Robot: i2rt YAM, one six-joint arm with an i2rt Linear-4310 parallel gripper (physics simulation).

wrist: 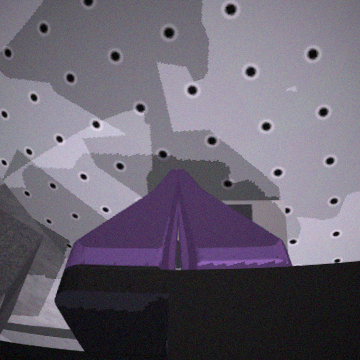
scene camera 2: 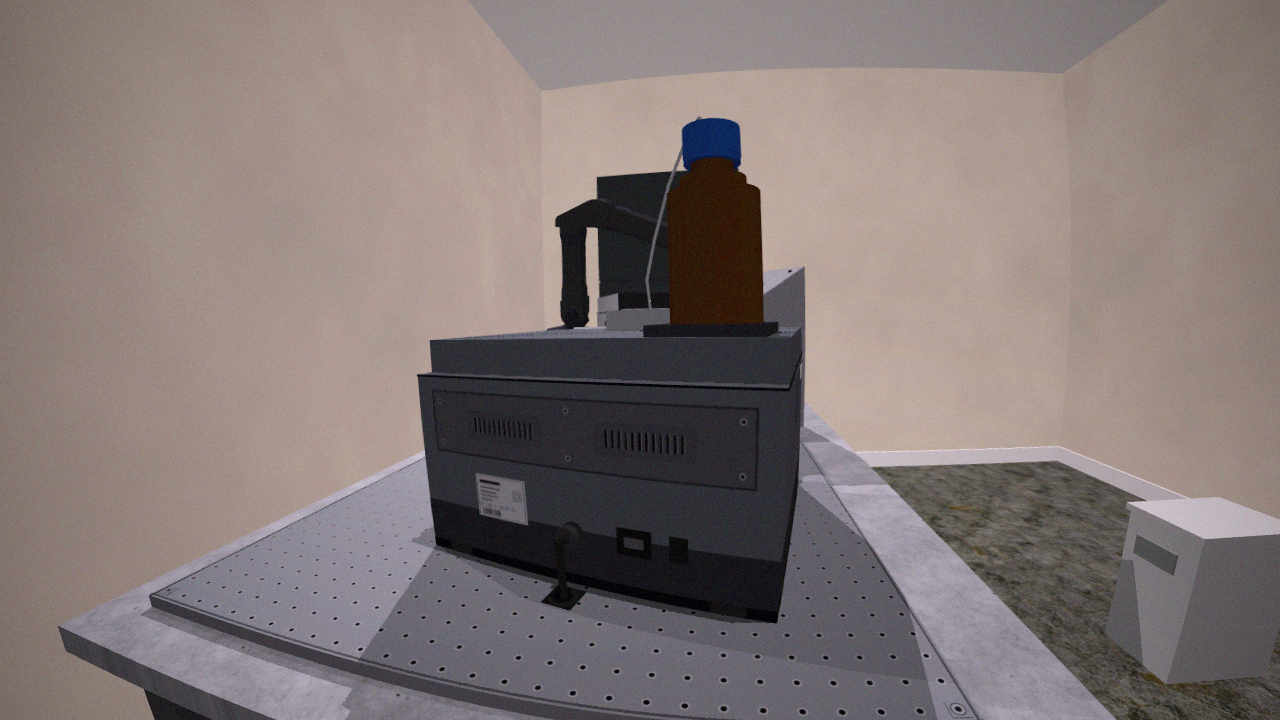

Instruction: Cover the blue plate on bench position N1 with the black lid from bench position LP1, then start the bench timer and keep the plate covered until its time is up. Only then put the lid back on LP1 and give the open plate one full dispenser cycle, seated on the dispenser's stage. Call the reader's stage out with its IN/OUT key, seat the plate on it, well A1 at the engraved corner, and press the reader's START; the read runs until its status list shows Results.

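Places are measured from the arm's base along level axes (x ahead, y left, z up), in centimetres.
Pixels of known places: gripper, fingertip midpoint: [wrist: 177, 180].
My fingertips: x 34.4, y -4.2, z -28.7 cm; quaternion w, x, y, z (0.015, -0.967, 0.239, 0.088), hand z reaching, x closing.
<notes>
Ahead of a thing's pixels: the offset from my fingertips to its top centre. "spot": to the spot under its first point. Level surfaces: height alone.
My gripper [wrist: 177, 180] is shut and empty, its purple fingertips together above the perforated bench board @[dz -1.1 cm] [wrist: 290, 30] [scene camera 2: 295, 573] in the wrist view. A pale block with a dark window @[spot: dx +3.3, dy -3.3, dz +0.1 cm] [wrist: 270, 215] stands on the board beyond the fingers, partly hidden by the right one; I cannot tell for certain whether it is the timer. In the scene view a large dark grey instrument @[spot: dx -14.0, dy +75.5, dz +15.9 cm] [scene camera 2: 608, 411] stands with its vented back panel to the camera. The blue plate and the black lid do not show in either view, and my fingers cannot be made out in the scene view.
An amber bottle with a blue cap @[spot: dx -23.1, dy +74.2, dz +28.9 cm] [scene camera 2: 716, 250] stands on the instrument, with a thin tube beside it. A dark jointed arm shape [scene camera 2: 573, 268] and a dark upright panel [scene camera 2: 626, 201] show behind. A dark grey block [wrist: 17, 250] is at the wrist view's left edge.
</notes>
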